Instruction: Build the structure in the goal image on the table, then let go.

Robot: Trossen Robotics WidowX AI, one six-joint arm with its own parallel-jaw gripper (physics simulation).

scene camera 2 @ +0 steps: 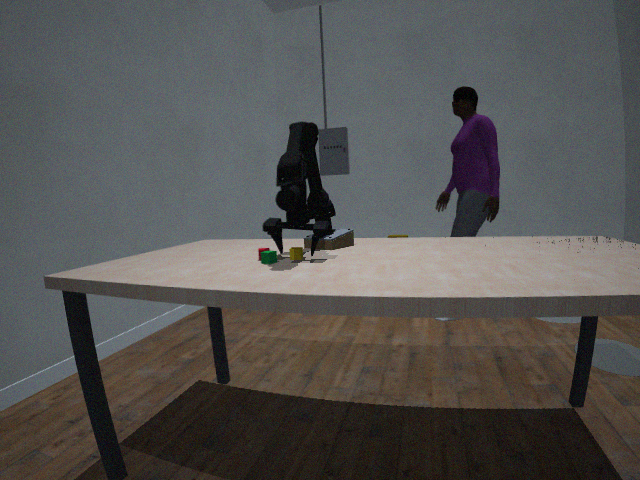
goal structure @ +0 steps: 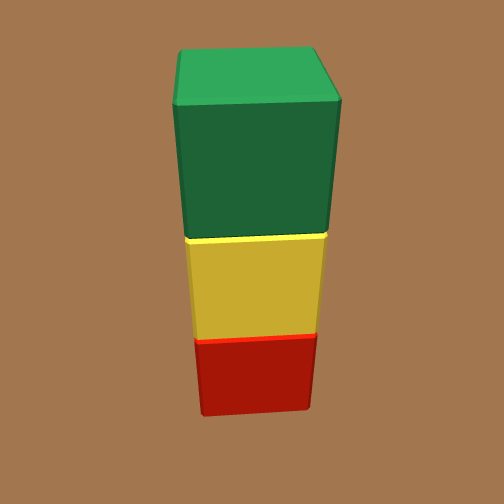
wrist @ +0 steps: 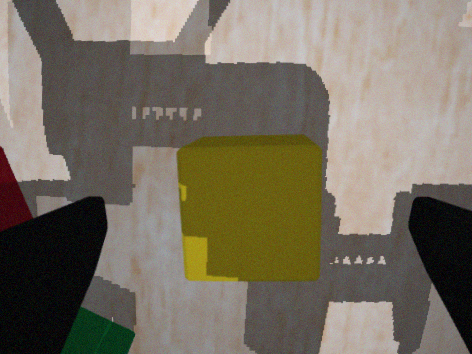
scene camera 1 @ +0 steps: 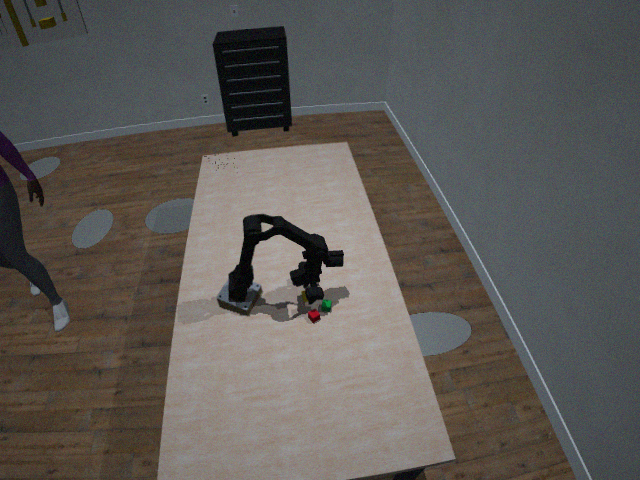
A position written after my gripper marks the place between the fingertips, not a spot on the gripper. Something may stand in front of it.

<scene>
I see my gripper [scene camera 2: 296,254] and a yellow cube [wrist: 250,206].
My gripper also shows in the wrist view [wrist: 261,212] and in scene camera 1 [scene camera 1: 307,295].
</scene>
